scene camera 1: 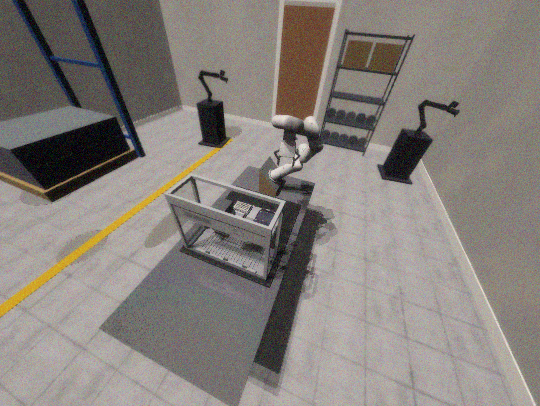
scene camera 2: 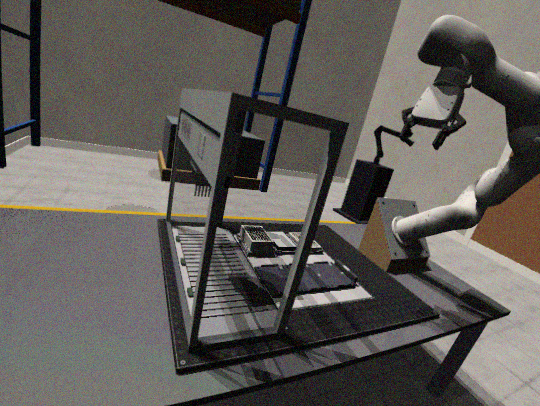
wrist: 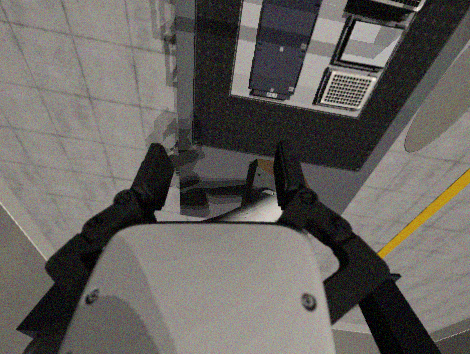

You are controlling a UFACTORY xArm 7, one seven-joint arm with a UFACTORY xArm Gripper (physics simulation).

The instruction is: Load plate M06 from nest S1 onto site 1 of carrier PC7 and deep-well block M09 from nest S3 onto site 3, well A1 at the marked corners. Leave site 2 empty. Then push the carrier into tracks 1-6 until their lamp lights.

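Places are measured from the arm's base along level axes (x right, y back, z down), in millimetres.
Pixels of known places: gripper, between the fingertips: [scene camera 1: 285, 166] [scene camera 2: 417, 143] [wrist: 221, 154]; arm's base, origin of its link: [scene camera 1: 272, 176] [scene camera 2: 401, 231] [wrist: 272, 205].
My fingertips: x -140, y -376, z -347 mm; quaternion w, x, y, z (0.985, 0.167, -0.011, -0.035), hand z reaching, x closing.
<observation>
Ahead of a thing's pixels: the offset from my fingertips to its top centre. "spot": to the spot under its first point.
My gripper [scene camera 2: 424, 144] [wrist: 221, 154] is open and empty, high above the table near the arm's base. The dark blue carrier {dx +115, dy -126, dz +451 mm} [scene camera 1: 264, 216] [scene camera 2: 310, 277] [wrist: 280, 60] lies flat on the pale deck, with nothing standing on it in the parts that show. Beside it is a row of nests. A low white plate with a grid of wells [scene camera 2: 295, 235] [wrist: 348, 90] sits in the nest nearest the arm's base. The middle nest {spot: dx +319, dy -99, dz +455 mm} [wrist: 367, 42] shows a flat pale area. A tall block {dx +335, dy -203, dz +427 mm} [scene camera 2: 257, 240] stands in the far nest, cut off in the wrist view. The ribbed tracks [scene camera 2: 230, 250] lie beyond. Labels are unreadable.
A grey open frame [scene camera 1: 225, 217] [scene camera 2: 204, 135] stands over the tracks, with upright posts and a front panel. Short thin prongs [scene camera 2: 202, 190] hang below that panel. The wedge-shaped arm mount [scene camera 2: 400, 225] stands at the table's end.
</observation>
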